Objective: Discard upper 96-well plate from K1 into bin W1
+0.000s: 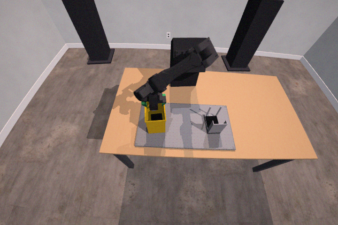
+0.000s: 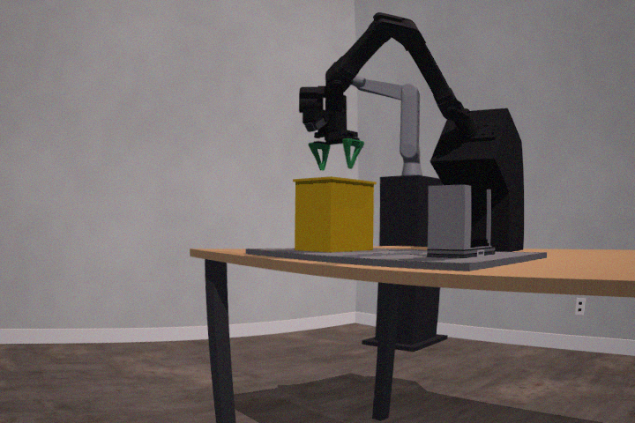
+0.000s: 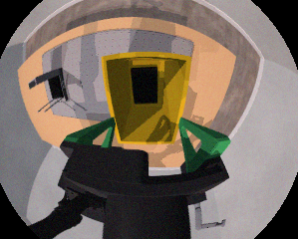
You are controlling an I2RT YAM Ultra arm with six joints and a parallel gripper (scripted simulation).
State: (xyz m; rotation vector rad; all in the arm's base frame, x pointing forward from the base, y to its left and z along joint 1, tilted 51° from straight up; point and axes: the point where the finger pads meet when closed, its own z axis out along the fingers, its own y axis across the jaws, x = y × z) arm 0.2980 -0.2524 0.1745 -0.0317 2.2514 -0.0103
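My gripper is now 130 mm above the yellow plastics bin W1.
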